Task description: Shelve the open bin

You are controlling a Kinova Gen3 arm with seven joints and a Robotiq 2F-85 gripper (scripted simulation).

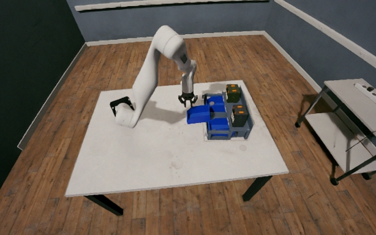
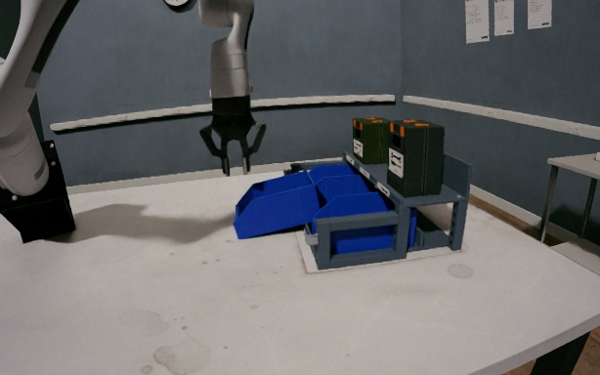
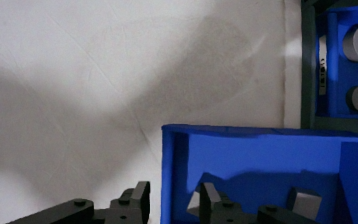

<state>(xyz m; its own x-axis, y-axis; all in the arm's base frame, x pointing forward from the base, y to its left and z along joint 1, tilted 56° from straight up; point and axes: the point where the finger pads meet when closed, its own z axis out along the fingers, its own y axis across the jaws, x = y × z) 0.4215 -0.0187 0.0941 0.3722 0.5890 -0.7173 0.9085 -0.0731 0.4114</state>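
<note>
My hand is 10 mm short of the grey block, 50 mm to the left of it and 110 mm above it. The rest, counted from my hand: grey shelf (230 mm ahead, 110 mm to the right, 70 mm below).
</note>
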